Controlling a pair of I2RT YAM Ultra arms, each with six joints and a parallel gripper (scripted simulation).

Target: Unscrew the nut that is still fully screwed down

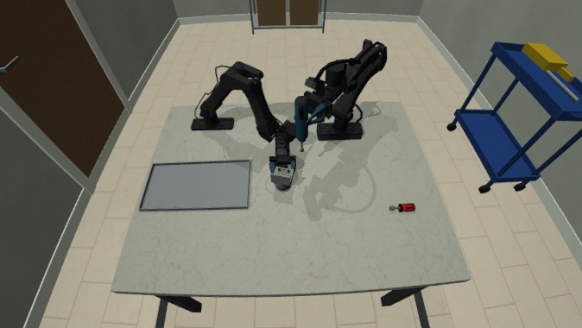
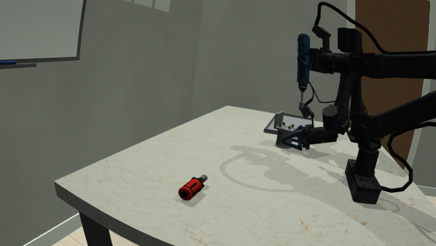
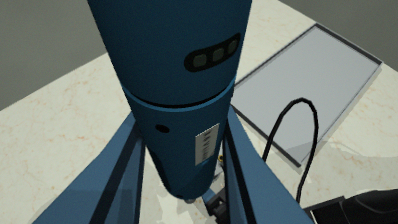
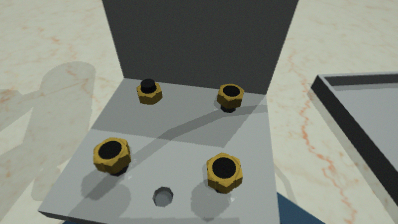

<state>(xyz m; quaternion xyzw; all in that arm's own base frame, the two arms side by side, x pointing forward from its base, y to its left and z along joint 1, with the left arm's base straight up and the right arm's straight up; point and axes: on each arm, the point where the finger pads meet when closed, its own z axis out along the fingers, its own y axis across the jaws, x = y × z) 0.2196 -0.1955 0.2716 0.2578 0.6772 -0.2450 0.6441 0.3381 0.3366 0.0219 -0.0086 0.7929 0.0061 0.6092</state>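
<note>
Right now my right hand is 1 cm below the joint module. Round my right hand: grey bracket: 5 cm above; red-handled hand driver: 45 cm to the left, 7 cm ahead, 1 cm below; shallow grey tray: 34 cm to the right, 4 cm ahead, 2 cm below.
</note>
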